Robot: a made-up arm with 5 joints.
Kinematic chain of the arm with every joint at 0, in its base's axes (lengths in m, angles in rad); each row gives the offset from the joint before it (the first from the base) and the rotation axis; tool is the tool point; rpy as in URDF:
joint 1: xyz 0 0 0.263 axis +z
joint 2: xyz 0 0 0 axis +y
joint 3: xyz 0.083 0 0.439 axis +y
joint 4: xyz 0.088 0 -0.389 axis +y
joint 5: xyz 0.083 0 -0.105 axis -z
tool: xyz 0 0 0 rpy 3.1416 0 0
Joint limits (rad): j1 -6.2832..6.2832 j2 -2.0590..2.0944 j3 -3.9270..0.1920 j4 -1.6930..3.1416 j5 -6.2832..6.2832
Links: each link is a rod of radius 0.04 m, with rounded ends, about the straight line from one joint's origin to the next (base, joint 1, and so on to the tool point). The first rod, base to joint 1, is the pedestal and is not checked.
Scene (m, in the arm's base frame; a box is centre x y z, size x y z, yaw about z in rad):
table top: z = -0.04
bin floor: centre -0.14 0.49 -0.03 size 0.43 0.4 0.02 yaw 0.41
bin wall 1: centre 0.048 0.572 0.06 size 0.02 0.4 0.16 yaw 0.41
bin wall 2: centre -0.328 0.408 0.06 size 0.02 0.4 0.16 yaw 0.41
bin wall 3: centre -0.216 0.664 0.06 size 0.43 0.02 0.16 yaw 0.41
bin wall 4: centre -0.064 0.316 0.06 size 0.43 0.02 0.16 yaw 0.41
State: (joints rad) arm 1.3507 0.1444 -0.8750 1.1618 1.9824
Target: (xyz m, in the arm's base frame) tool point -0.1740 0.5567 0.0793
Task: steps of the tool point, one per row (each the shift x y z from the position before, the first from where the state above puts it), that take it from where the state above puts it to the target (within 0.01 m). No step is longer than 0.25 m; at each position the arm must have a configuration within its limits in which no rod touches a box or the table.
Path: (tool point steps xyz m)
1: -0.1327 0.0670 -0.1127
2: -0.1509 -0.0001 -0.1324

